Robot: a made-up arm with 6 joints.
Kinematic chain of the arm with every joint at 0, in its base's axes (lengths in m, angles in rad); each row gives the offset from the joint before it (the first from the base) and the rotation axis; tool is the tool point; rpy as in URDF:
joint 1: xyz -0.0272 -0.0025 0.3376 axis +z
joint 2: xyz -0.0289 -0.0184 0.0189 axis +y
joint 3: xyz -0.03 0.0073 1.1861 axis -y
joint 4: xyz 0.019 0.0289 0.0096 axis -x
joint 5: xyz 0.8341 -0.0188 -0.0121 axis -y
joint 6: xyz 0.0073 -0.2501 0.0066 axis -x
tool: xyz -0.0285 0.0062 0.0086 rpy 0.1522 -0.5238 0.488
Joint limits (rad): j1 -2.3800..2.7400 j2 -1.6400..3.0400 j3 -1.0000..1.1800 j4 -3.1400..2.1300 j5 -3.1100..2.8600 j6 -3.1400..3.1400
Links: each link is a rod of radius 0.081 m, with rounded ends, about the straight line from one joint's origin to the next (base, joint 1, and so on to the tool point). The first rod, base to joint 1, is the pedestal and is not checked.
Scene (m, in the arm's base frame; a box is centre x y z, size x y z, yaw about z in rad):
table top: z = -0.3
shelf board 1: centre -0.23 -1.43 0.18 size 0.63 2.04 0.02 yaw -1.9
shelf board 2: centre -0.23 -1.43 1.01 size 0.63 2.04 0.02 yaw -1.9
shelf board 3: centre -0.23 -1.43 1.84 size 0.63 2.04 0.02 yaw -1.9
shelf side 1: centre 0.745 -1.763 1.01 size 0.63 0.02 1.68 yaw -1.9
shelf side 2: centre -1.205 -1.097 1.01 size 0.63 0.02 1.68 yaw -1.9
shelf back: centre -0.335 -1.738 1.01 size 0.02 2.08 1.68 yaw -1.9
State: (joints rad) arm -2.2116 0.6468 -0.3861 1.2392 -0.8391 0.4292
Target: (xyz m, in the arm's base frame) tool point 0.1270 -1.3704 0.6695
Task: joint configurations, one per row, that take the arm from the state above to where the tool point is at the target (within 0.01 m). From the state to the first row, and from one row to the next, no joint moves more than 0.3 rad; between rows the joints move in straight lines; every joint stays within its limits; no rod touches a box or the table.
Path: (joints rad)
1: -1.9560 0.6688 -0.3704 1.2878 -0.8406 0.4279
2: -1.7005 0.6909 -0.3547 1.3364 -0.8422 0.4267
3: -1.4449 0.7129 -0.3391 1.3851 -0.8437 0.4254

